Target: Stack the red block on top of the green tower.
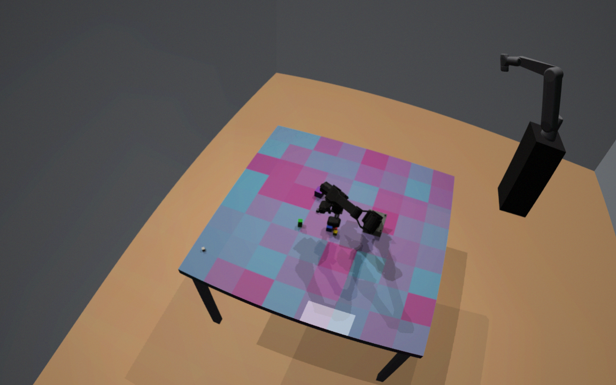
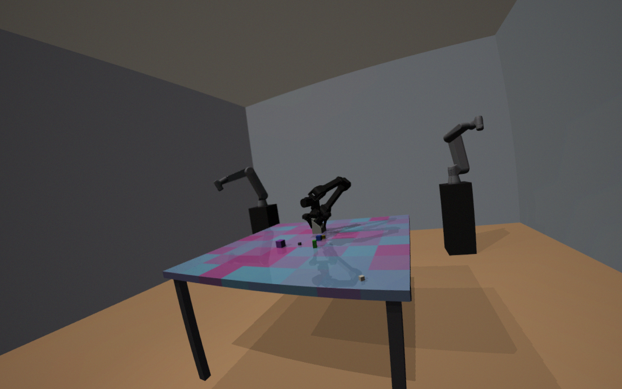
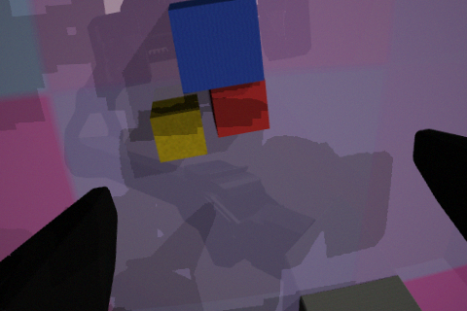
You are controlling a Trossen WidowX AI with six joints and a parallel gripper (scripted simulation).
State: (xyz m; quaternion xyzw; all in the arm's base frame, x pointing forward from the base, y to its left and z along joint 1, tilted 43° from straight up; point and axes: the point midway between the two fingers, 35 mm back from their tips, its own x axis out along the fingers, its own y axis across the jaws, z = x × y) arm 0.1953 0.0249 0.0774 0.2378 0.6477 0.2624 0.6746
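Now: gripper tip 60 mm above the red block. From my gripper tip the other things lie so: small yellow block 10 mm behind, 30 mm to the left, 70 mm below; then tiny dark cube 120 mm ahead, 90 mm to the right, 70 mm below; then blue block 30 mm ahead, 10 mm to the left, 60 mm below.
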